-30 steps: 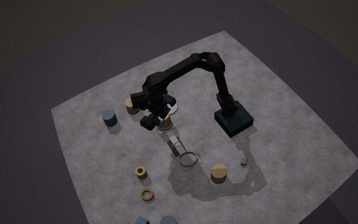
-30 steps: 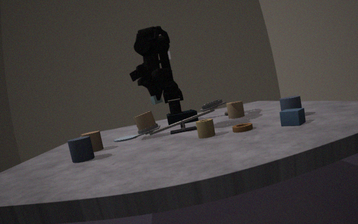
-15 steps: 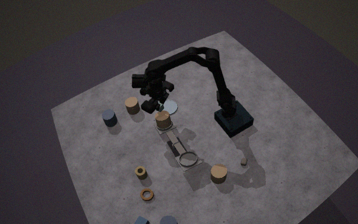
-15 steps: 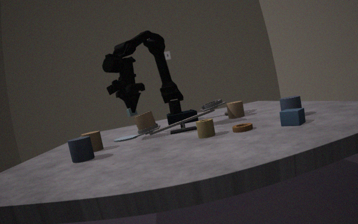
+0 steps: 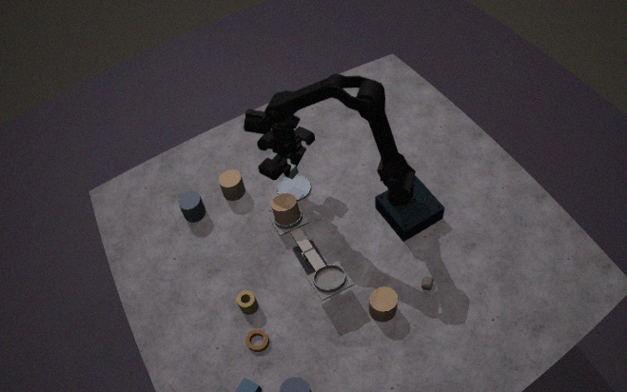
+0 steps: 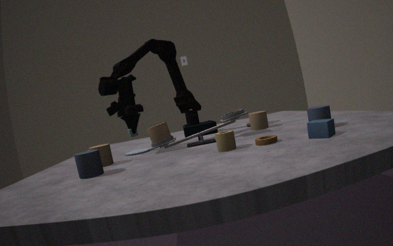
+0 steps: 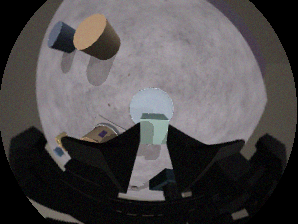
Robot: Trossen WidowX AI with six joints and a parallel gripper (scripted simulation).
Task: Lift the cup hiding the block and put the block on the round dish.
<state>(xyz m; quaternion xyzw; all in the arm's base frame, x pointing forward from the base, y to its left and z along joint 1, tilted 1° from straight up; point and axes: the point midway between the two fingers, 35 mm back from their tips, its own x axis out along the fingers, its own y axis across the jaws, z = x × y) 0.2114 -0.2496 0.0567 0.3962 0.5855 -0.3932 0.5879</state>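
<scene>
My gripper tip is now 7 cm above the round dish. The rest, counted from my gripper tip: pale teal block (1 cm above).
</scene>
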